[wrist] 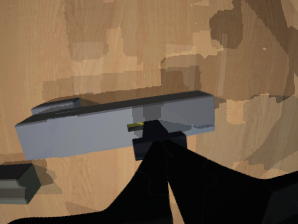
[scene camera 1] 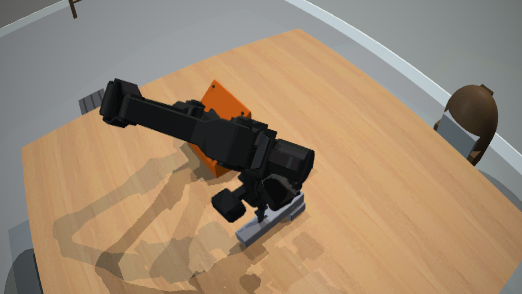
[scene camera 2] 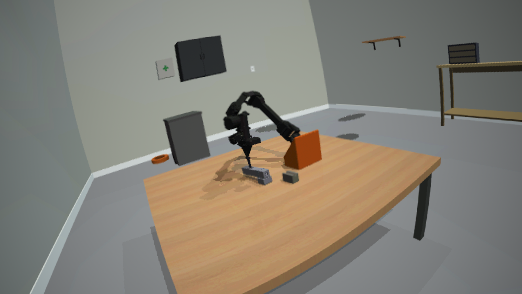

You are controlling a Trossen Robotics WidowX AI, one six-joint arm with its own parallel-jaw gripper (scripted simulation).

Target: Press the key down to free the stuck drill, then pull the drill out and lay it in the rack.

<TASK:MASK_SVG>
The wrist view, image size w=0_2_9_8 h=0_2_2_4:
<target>my gripper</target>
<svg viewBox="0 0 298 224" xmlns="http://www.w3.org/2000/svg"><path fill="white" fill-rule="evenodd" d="M298 172L270 177L269 180L257 179L257 177L243 175L242 172L233 171L231 168L214 163L208 157L202 157L198 153L182 147L182 145L173 143L173 141L153 141L149 151L146 152L144 159L142 159L140 167L134 172L133 179L125 186L124 190L118 193L116 200L110 202L108 208L96 213L74 214L74 216L17 218L17 220L11 221L9 224L173 224L168 183L174 198L176 198L176 204L178 209L180 209L181 218L185 224L298 224Z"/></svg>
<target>dark key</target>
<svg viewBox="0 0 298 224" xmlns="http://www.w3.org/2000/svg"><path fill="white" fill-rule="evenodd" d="M132 140L134 160L136 161L144 159L153 141L170 140L173 143L188 148L184 132L169 133L158 120L144 121L142 137Z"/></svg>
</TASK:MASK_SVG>
